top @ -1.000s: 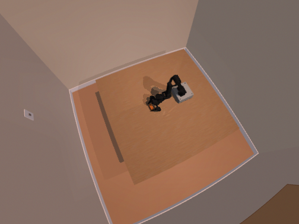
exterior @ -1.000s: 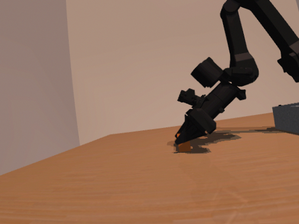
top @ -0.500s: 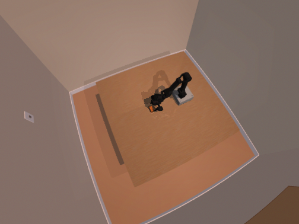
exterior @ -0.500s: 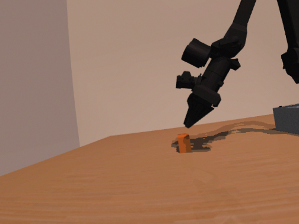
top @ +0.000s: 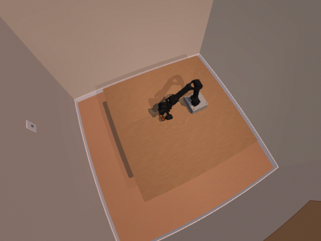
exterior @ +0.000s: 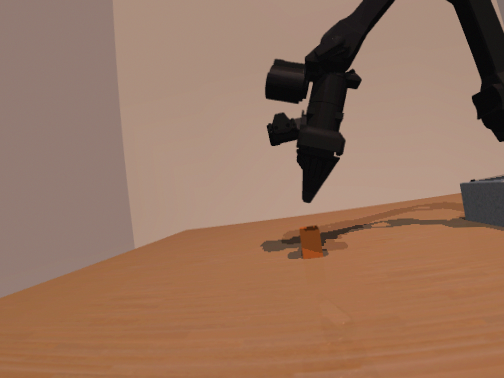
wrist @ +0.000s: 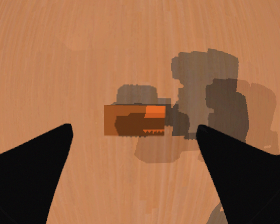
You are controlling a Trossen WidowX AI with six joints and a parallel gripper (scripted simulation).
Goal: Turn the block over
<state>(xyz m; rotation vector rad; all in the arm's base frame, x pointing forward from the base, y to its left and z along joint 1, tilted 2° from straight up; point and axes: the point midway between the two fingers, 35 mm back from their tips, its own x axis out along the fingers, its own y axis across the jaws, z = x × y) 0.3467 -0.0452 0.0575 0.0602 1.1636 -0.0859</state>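
Right now my gripper tip is 1 cm past the orange block and 7 cm above it.
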